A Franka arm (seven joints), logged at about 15 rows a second.
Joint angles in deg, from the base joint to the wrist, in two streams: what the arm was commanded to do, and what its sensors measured. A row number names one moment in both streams.
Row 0, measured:
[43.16 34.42 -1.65 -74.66 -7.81 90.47 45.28]
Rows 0 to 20, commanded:
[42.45 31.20 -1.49 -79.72 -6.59 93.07 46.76]
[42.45 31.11 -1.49 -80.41 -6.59 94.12 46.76]
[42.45 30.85 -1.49 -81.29 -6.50 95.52 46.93]
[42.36 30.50 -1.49 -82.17 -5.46 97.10 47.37]
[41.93 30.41 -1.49 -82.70 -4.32 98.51 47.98]
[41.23 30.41 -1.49 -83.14 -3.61 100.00 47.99]
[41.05 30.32 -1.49 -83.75 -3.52 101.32 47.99]
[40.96 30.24 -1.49 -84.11 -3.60 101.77 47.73]
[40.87 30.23 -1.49 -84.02 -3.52 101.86 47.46]
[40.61 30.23 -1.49 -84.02 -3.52 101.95 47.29]
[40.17 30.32 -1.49 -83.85 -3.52 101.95 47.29]
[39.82 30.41 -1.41 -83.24 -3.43 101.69 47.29]
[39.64 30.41 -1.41 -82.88 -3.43 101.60 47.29]
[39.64 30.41 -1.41 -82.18 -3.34 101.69 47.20]
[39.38 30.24 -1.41 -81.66 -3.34 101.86 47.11]
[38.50 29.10 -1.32 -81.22 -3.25 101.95 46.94]
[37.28 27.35 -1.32 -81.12 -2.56 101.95 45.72]
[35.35 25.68 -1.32 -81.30 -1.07 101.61 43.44]
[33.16 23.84 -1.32 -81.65 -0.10 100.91 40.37]
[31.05 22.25 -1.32 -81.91 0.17 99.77 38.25]
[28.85 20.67 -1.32 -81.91 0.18 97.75 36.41]
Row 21, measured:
[33.56 24.91 -2.01 -80.07 -1.97 99.99 41.05]
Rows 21 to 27, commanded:
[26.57 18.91 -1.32 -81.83 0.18 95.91 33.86]
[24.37 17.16 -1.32 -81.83 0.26 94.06 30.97]
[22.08 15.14 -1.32 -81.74 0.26 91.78 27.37]
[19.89 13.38 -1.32 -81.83 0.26 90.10 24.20]
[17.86 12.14 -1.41 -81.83 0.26 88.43 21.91]
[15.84 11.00 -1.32 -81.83 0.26 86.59 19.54]
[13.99 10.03 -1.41 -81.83 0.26 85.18 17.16]
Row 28, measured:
[17.39 12.74 -2.07 -80.04 -1.08 87.00 21.60]
